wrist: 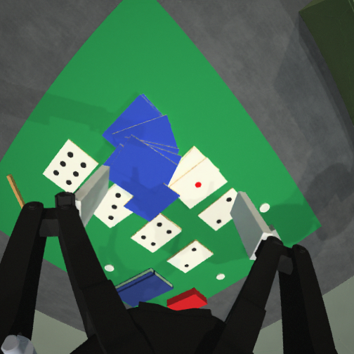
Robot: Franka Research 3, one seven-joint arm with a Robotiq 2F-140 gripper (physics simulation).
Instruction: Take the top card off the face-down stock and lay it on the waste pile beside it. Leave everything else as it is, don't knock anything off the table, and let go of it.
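The face-down stock shows as blue cards (pixel 142 162) fanned and spread out over one another in the middle of the wrist view. The waste pile (pixel 198 172), white face-up cards with a red dot on the front one, lies right beside them, with blue card edges at its left side. My gripper (pixel 172 190) is wide open above the cards, one finger at the left near the lower blue cards and the other at the right beyond the waste pile. No card shows held between the fingers. Their height above the cards is hard to tell.
White dotted cards (pixel 70 165) (pixel 156 233) (pixel 190 256) lie around the stock on the green table top (pixel 140 55). A dark blue box (pixel 150 286), a red block (pixel 187 300), small white discs (pixel 265 207) and an orange stick (pixel 15 191) lie near the edges.
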